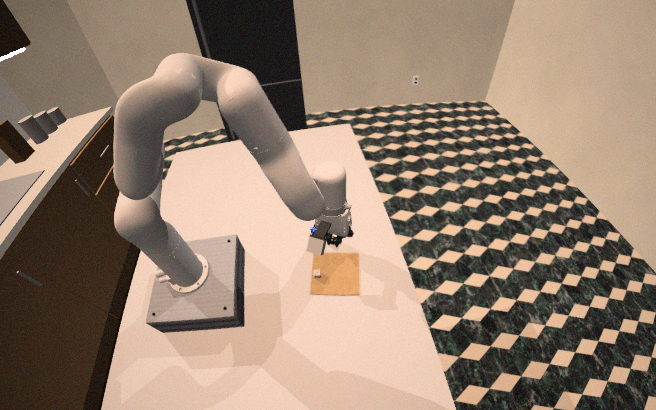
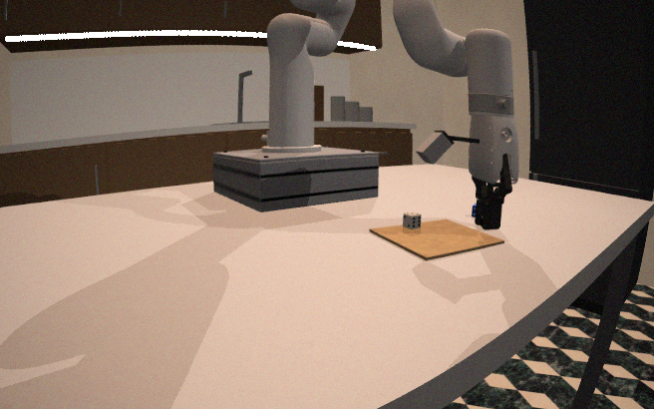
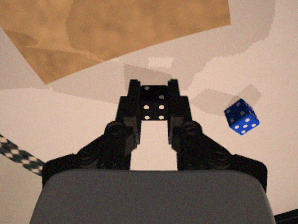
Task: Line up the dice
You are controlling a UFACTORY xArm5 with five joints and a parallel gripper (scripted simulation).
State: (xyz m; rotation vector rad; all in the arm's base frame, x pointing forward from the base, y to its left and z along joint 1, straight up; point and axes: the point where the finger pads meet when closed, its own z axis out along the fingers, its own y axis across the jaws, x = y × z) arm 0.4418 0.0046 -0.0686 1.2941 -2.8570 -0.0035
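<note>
Right now my hand is 40 mm past the tan mat, 100 mm to the left of it and 20 mm above it. From my hand the other things lie so: black die (10 mm below); then blue die (40 mm behind, 60 mm to the left, 10 mm below); then white die (90 mm behind, 90 mm to the right, 10 mm below).
</note>
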